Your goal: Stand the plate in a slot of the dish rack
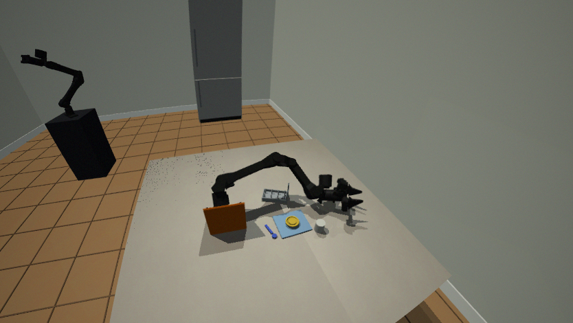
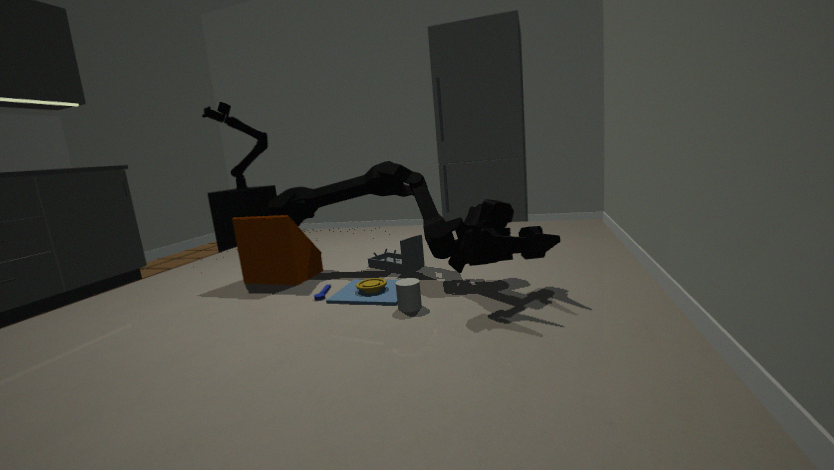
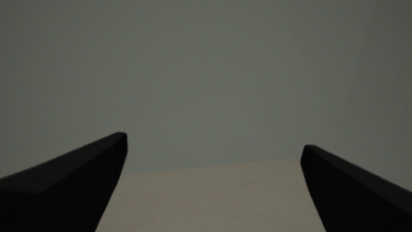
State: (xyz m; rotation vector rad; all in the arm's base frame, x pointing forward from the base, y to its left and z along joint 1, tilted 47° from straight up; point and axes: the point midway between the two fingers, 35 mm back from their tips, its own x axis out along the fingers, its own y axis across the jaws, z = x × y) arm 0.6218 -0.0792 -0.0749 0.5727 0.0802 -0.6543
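The white cup lies 24 cm behind my gripper tip, 3 cm to the right of it and 9 cm below it. The rest, counted from my gripper tip: yellow plate 35 cm behind, 4 cm to the left, 10 cm below; then blue mat 35 cm behind, 4 cm to the left, 11 cm below; then grey dish rack 37 cm behind, 23 cm to the left, 9 cm below.
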